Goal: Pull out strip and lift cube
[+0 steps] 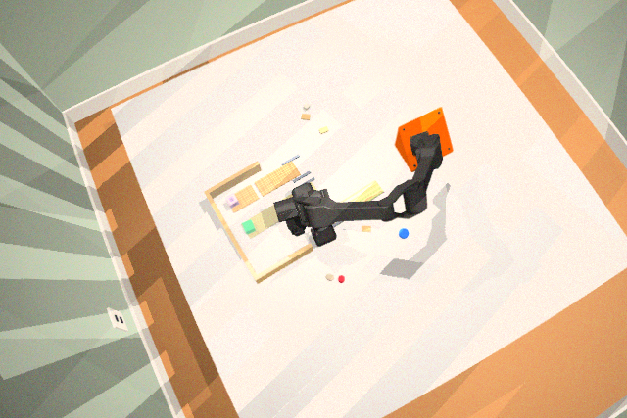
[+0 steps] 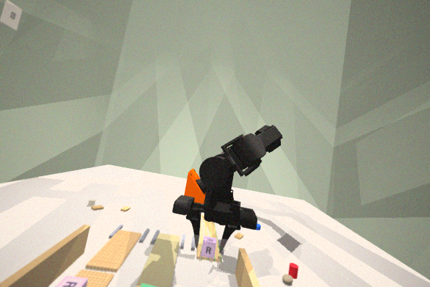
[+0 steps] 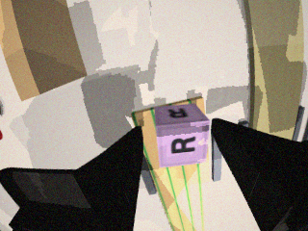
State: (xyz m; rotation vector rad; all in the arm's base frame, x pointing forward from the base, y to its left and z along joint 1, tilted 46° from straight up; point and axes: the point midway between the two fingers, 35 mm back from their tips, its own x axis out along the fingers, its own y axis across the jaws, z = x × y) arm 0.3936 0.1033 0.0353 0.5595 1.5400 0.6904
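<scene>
The green-lined strip is 110 mm behind my gripper tip, 20 mm to the right of it and 10 mm below it. Round my gripper tip: pink block: 230 mm behind, 20 mm to the left, 10 mm below; then beige pebble: 20 mm ahead, 170 mm to the left, 10 mm below; then red cylinder: 10 mm behind, 190 mm to the left.
</scene>
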